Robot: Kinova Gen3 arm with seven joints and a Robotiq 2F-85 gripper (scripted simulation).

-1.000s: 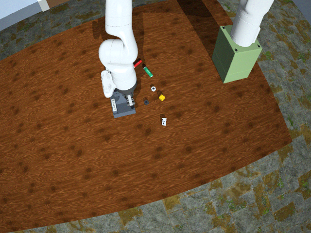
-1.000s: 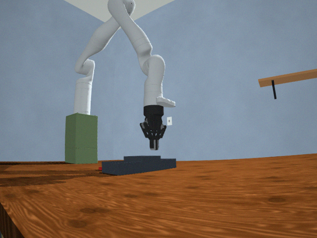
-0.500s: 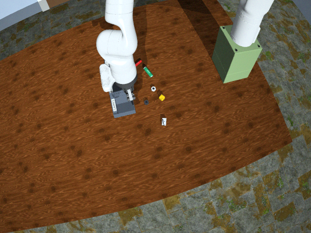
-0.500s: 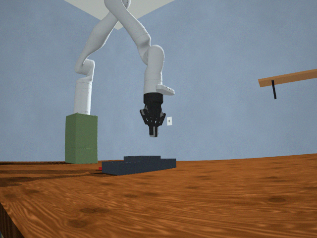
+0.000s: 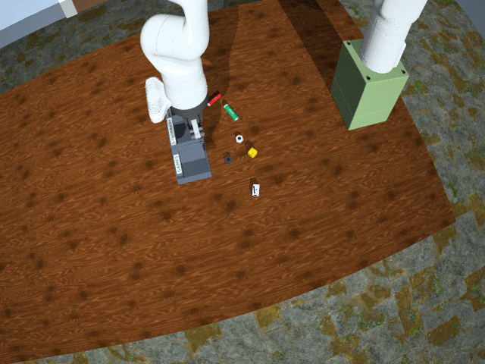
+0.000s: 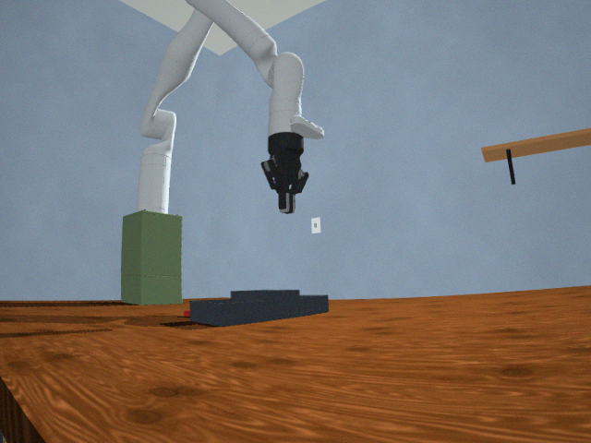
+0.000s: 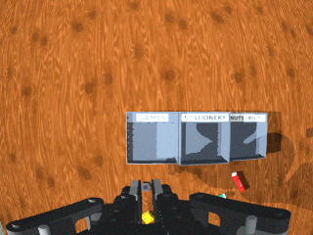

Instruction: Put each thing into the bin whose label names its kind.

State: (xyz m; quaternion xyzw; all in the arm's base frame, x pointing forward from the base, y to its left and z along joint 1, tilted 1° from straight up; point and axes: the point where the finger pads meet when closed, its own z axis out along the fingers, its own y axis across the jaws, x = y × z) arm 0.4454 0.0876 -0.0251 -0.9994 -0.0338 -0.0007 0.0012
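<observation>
Right now the metal nut is 210 mm below my hand, 100 mm behind it and 50 mm to the right of it. Round my hand: dark nut (210 mm below, 60 mm behind); then yellow die (210 mm below, 120 mm behind); then white domino (210 mm below, 110 mm behind, 90 mm to the left).
</observation>
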